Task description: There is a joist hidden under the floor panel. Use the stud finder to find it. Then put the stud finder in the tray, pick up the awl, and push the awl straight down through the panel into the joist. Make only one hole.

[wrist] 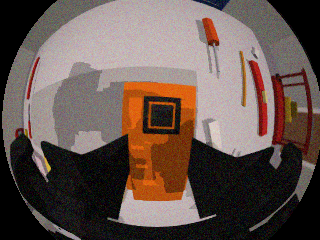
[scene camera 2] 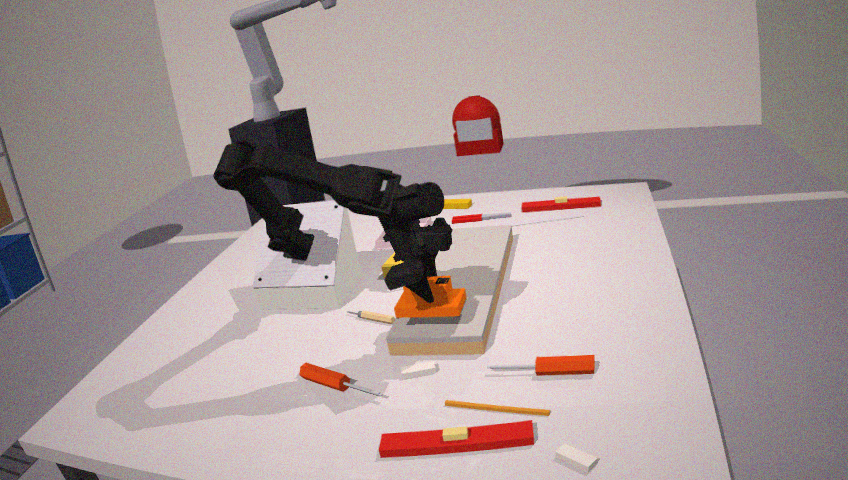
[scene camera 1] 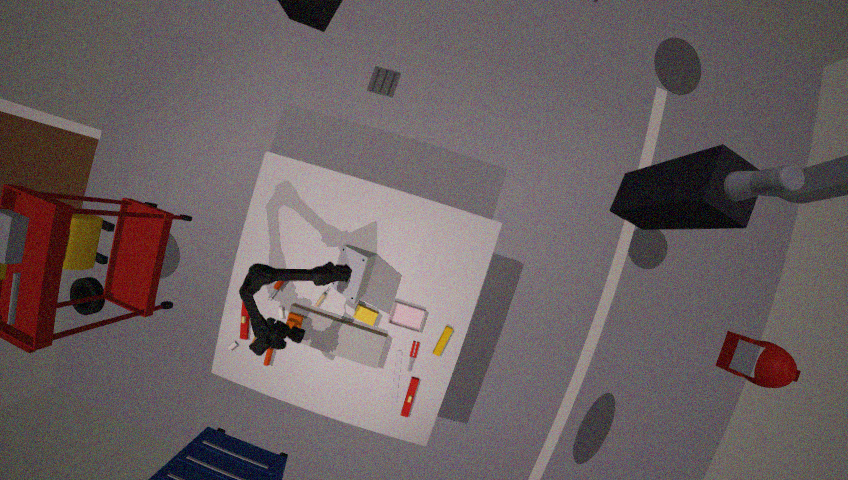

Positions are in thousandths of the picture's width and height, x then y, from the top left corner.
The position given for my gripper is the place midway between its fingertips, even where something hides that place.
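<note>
My gripper (scene camera 2: 512, 618) is there for me to see, and the wrist view shows my gripper (wrist: 495, 573) too. I can also see a stud finder (scene camera 2: 528, 630), and in the wrist view there's the stud finder (wrist: 498, 494) again. I see a red level (scene camera 2: 661, 424) as well.
</note>
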